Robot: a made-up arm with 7 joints. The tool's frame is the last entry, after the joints.
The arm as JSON. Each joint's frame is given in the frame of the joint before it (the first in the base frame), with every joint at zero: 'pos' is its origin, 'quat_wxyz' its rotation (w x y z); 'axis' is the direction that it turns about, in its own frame. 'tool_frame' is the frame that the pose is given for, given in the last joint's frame.
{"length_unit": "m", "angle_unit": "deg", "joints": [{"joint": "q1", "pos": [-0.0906, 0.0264, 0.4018], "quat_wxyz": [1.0, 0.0, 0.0, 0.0], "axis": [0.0, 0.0, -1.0]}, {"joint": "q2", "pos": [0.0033, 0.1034, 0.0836], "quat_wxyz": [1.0, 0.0, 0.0, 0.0], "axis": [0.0, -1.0, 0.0]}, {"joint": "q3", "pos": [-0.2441, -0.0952, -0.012], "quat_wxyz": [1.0, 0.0, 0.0, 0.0], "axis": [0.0, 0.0, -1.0]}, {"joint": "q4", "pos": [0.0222, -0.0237, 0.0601], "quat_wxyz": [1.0, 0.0, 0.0, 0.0], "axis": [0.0, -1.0, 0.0]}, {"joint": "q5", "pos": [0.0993, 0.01, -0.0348], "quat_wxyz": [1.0, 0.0, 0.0, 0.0], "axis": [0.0, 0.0, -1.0]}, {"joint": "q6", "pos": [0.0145, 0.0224, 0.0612], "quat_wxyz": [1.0, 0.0, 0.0, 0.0], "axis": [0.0, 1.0, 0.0]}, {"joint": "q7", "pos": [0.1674, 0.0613, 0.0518], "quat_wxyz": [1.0, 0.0, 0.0, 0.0], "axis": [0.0, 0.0, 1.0]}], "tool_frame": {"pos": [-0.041, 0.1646, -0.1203], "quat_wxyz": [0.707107, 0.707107, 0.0, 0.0]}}
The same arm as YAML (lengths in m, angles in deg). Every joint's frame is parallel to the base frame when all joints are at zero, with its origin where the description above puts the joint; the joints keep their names.
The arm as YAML. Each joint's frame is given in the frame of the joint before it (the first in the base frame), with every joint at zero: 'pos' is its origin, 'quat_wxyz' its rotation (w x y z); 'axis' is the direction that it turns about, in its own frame. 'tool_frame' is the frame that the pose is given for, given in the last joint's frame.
length_unit: m
angle_unit: deg
joints:
  - joint: q1
    pos: [-0.0906, 0.0264, 0.4018]
    quat_wxyz: [1.0, 0.0, 0.0, 0.0]
    axis: [0.0, 0.0, -1.0]
  - joint: q2
    pos: [0.0033, 0.1034, 0.0836]
    quat_wxyz: [1.0, 0.0, 0.0, 0.0]
    axis: [0.0, -1.0, 0.0]
  - joint: q3
    pos: [-0.2441, -0.0952, -0.012]
    quat_wxyz: [1.0, 0.0, 0.0, 0.0]
    axis: [0.0, 0.0, -1.0]
  - joint: q4
    pos: [0.0222, -0.0237, 0.0601]
    quat_wxyz: [1.0, 0.0, 0.0, 0.0]
    axis: [0.0, -1.0, 0.0]
  - joint: q5
    pos: [0.0993, 0.01, -0.0348]
    quat_wxyz: [1.0, 0.0, 0.0, 0.0]
    axis: [0.0, 0.0, -1.0]
  - joint: q6
    pos: [0.0145, 0.0224, 0.0612]
    quat_wxyz: [1.0, 0.0, 0.0, 0.0]
    axis: [0.0, 1.0, 0.0]
  - joint: q7
    pos: [0.1674, 0.0613, 0.0518]
    quat_wxyz: [1.0, 0.0, 0.0, 0.0]
    axis: [0.0, 0.0, 1.0]
tool_frame:
  pos: [-0.041, 0.1646, -0.1203]
  quat_wxyz: [0.707107, 0.707107, 0.0, 0.0]

